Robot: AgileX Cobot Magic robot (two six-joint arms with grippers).
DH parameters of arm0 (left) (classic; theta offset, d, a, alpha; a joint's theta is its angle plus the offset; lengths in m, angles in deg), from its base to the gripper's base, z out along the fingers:
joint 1: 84.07 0.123 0 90
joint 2: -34.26 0 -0.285 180
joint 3: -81.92 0 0.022 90
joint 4: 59.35 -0.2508 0 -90
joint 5: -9.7 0 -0.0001 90
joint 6: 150.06 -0.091 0 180
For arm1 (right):
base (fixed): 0 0 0 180
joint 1: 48.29 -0.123 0 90
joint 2: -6.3 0 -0.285 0
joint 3: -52.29 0 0.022 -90
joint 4: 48.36 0.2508 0 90
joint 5: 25.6 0 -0.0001 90
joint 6: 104.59 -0.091 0 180
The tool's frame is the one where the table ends.
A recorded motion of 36 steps. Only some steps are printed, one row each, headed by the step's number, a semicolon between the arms.
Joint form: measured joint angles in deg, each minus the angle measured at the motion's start. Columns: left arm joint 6, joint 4, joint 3, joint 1, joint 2, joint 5; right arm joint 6, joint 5, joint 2, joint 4, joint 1, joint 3.
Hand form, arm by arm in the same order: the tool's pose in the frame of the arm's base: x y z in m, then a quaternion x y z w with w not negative. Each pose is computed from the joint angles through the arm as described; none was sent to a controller.
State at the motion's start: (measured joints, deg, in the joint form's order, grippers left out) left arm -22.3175 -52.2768 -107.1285 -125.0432 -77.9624 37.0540; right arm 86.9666 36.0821 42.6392 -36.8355 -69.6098 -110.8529
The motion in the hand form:
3: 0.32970 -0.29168 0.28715 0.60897 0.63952 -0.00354 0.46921; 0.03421 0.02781 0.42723 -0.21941 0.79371 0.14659 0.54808
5: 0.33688 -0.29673 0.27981 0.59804 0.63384 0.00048 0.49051; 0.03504 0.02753 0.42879 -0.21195 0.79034 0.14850 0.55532
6: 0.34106 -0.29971 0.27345 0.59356 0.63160 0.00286 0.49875; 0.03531 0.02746 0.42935 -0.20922 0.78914 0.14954 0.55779
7: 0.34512 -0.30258 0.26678 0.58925 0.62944 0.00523 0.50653; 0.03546 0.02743 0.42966 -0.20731 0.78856 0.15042 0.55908
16: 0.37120 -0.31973 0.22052 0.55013 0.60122 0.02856 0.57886; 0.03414 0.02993 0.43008 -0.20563 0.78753 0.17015 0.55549
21: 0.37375 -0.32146 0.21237 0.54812 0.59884 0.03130 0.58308; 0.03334 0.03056 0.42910 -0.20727 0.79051 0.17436 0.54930
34: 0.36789 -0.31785 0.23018 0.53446 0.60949 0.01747 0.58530; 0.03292 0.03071 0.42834 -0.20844 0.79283 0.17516 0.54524
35: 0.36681 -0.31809 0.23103 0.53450 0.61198 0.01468 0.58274; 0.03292 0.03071 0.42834 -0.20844 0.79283 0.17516 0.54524
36: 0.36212 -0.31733 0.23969 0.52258 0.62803 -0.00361 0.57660; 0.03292 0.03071 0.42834 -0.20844 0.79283 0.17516 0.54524
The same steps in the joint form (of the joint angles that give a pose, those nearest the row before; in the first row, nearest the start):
3: 0.00 0.73 0.00 0.00 -2.05 -8.35; -2.51 -3.37 0.00 -1.51 0.00 0.00
5: 0.00 0.85 0.00 0.00 -3.77 -12.90; -3.27 -4.47 0.00 -1.82 0.00 0.00
6: 0.00 0.84 0.00 0.00 -4.98 -15.21; -3.56 -4.85 0.00 -1.90 0.00 0.00
7: 0.00 0.85 0.00 0.00 -6.21 -17.50; -3.77 -5.07 0.00 -1.94 0.00 0.00
16: -0.45 0.89 0.00 0.00 -15.06 -36.51; -4.03 -5.06 0.00 0.22 0.01 0.00
21: -0.46 0.74 0.00 0.00 -16.34 -38.42; -4.03 -4.31 0.00 0.79 0.01 0.00
34: 0.41 2.42 0.47 -0.13 -13.60 -36.39; -4.04 -3.78 0.00 0.93 0.00 0.00
35: 0.53 2.67 0.46 -0.22 -13.40 -35.82; -4.04 -3.78 0.00 0.93 0.00 0.00
36: 1.47 4.83 0.47 -0.49 -11.96 -33.50; -4.04 -3.78 0.00 0.93 0.00 0.00

